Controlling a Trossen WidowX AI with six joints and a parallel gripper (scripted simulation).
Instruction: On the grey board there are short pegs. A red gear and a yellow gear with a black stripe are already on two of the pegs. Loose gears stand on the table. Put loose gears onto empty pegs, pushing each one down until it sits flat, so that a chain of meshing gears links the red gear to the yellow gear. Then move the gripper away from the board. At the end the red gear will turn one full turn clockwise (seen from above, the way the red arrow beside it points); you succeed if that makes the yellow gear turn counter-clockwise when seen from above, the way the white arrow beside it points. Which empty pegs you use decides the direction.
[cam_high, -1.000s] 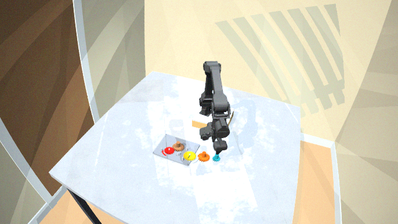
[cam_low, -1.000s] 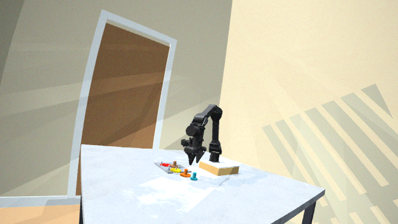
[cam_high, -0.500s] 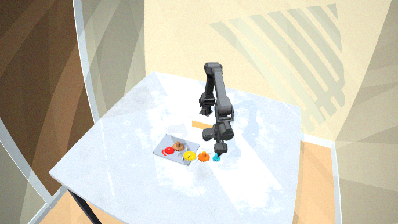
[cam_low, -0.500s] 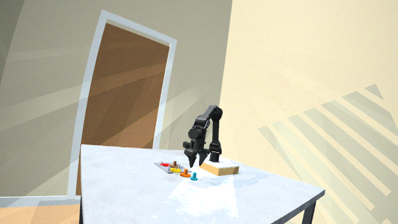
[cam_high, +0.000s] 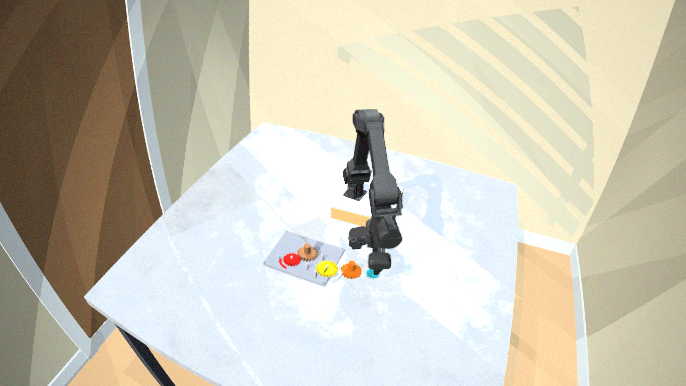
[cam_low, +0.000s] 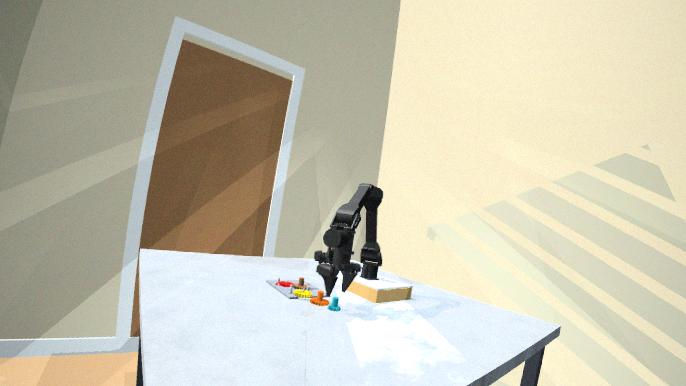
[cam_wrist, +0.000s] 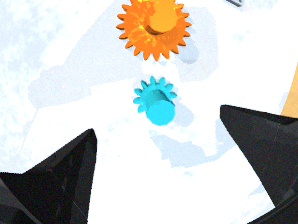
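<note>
My gripper tip is 4 cm above the small cyan gear. Round my gripper tip: yellow gear: 13 cm to the right, 6 cm ahead, 4 cm below; brown gear: 21 cm to the right, 4 cm ahead, 3 cm below; orange gear: 6 cm to the right, 4 cm below, 2 cm ahead.
</note>
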